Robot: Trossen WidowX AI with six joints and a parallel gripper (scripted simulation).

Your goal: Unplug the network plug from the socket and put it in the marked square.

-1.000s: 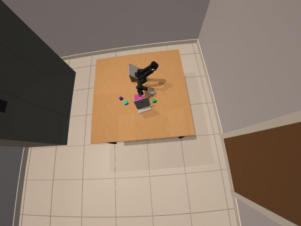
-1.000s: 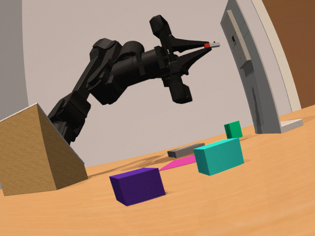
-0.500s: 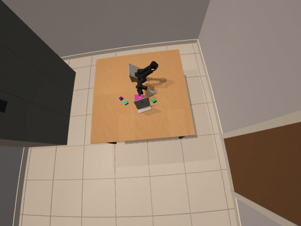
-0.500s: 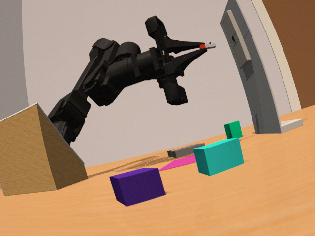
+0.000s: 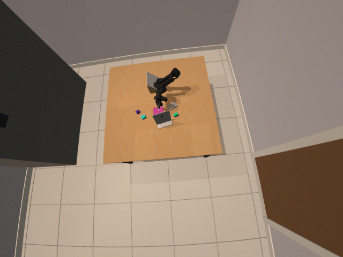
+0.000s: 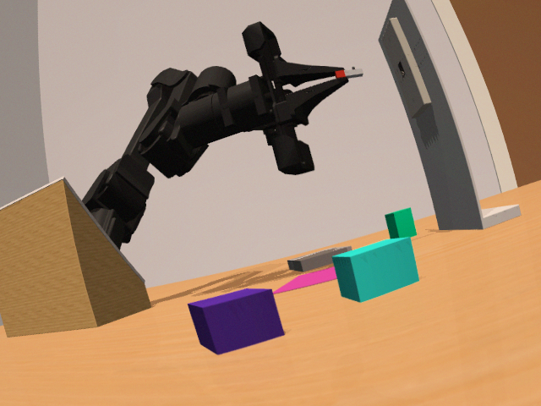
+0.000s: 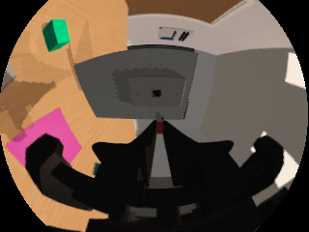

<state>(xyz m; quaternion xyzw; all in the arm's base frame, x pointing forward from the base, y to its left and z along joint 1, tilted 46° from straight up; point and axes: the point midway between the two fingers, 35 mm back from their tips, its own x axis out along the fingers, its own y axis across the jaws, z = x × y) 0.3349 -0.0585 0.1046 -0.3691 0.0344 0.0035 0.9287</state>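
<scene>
Right now the magenta marked square is 6 cm behind my gripper tip, 3 cm to the right of it and 20 cm below it. From my gripper tip the other things lie so: green block 1 cm ahead, 17 cm to the left, 19 cm below; then grey network plug right at my gripper tip; then grey upright panel 9 cm ahead, 3 cm to the left, 8 cm below.
</scene>
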